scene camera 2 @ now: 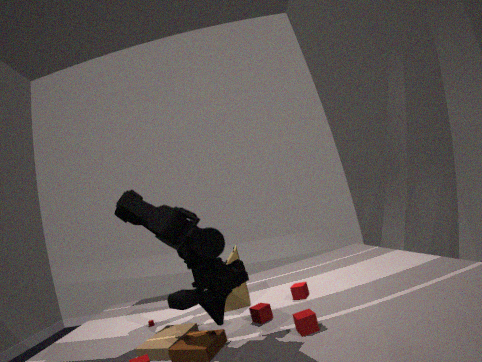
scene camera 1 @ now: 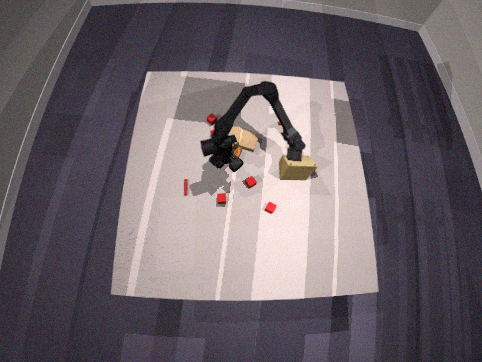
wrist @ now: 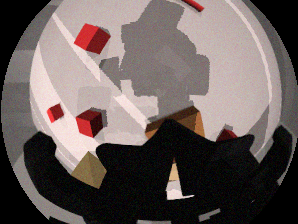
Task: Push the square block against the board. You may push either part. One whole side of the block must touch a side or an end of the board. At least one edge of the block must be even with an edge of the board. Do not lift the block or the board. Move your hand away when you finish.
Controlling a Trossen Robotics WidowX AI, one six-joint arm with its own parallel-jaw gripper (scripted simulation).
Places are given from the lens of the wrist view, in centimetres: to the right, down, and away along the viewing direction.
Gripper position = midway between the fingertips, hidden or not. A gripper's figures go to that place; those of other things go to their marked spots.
my gripper point(wrist: 168, 122): 2, 1, 10
square block point(wrist: 191, 118): 6, 1, 13
